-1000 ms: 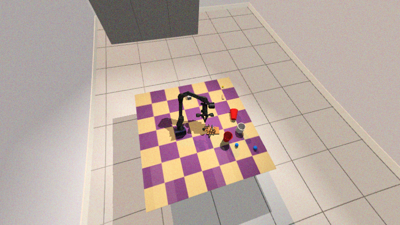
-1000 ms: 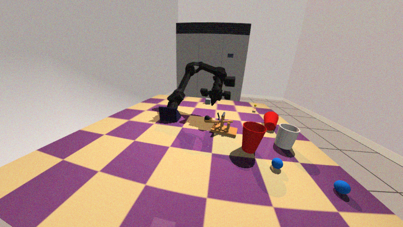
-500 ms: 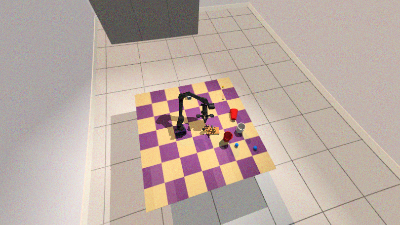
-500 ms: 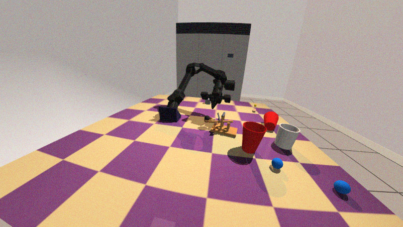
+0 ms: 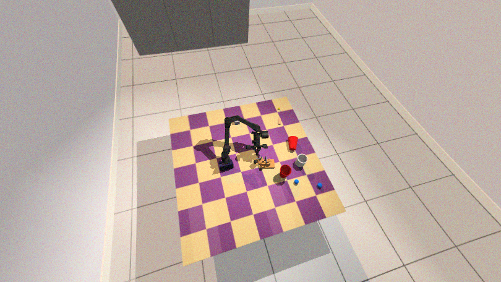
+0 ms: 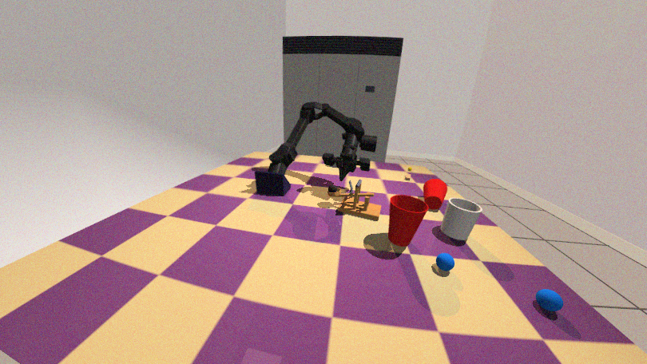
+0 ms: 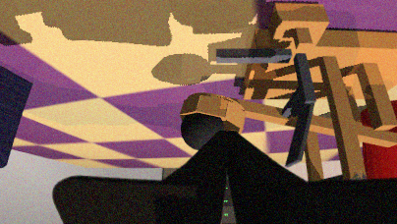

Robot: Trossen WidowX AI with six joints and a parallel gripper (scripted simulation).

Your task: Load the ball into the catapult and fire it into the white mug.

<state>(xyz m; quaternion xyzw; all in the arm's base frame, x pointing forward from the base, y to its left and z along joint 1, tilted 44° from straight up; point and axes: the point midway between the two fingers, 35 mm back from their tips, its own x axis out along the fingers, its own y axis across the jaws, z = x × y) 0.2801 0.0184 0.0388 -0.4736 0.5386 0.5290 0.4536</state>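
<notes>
Right now the black ball is 2 cm behind my gripper tip, 4 cm to the right of it and 2 cm below it. The rest, counted from my gripper tip: wooden catapult: 5 cm ahead, 3 cm to the right, 3 cm below; white mug: 40 cm ahead, 9 cm to the right, 5 cm below; grey cube: 12 cm behind, 44 cm to the left, 6 cm below.
</notes>
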